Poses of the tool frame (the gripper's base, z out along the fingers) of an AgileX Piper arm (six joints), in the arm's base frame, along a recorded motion.
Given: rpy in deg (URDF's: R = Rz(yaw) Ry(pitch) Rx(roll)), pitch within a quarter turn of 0, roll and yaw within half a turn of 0; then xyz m.
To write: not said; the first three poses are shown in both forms.
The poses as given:
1: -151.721, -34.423, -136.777, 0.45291, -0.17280, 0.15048
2: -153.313, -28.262, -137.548, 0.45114, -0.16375, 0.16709
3: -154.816, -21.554, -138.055, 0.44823, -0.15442, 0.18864
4: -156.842, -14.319, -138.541, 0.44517, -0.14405, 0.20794
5: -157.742, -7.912, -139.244, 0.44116, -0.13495, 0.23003
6: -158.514, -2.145, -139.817, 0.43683, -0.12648, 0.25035
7: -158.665, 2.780, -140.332, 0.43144, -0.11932, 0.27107
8: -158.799, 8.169, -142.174, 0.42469, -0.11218, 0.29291
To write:
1: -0.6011, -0.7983, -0.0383, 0.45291; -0.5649, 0.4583, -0.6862, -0.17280; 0.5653, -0.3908, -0.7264, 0.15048; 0, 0, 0, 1
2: -0.6499, -0.7600, -0.0090, 0.45114; -0.5945, 0.5157, -0.6169, -0.16375; 0.4735, -0.3956, -0.7870, 0.16709; 0, 0, 0, 1
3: -0.6918, -0.7212, 0.0372, 0.44823; -0.6217, 0.5686, -0.5387, -0.15442; 0.3674, -0.3958, -0.8417, 0.18864; 0, 0, 0, 1
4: -0.7261, -0.6816, 0.0900, 0.44517; -0.6415, 0.6246, -0.4453, -0.14405; 0.2473, -0.3811, -0.8909, 0.20794; 0, 0, 0, 1
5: -0.7503, -0.6437, 0.1508, 0.44116; -0.6466, 0.6670, -0.3701, -0.13495; 0.1377, -0.3752, -0.9167, 0.23003; 0, 0, 0, 1
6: -0.7635, -0.6109, 0.2097, 0.43683; -0.6448, 0.7021, -0.3023, -0.12648; 0.0374, -0.3660, -0.9299, 0.25035; 0, 0, 0, 1
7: -0.7689, -0.5810, 0.2670, 0.43144; -0.6376, 0.7283, -0.2512, -0.11932; -0.0485, -0.3634, -0.9304, 0.27107; 0, 0, 0, 1
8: -0.7819, -0.5312, 0.3264, 0.42469; -0.6070, 0.7679, -0.2044, -0.11218; -0.1421, -0.3580, -0.9229, 0.29291; 0, 0, 0, 1
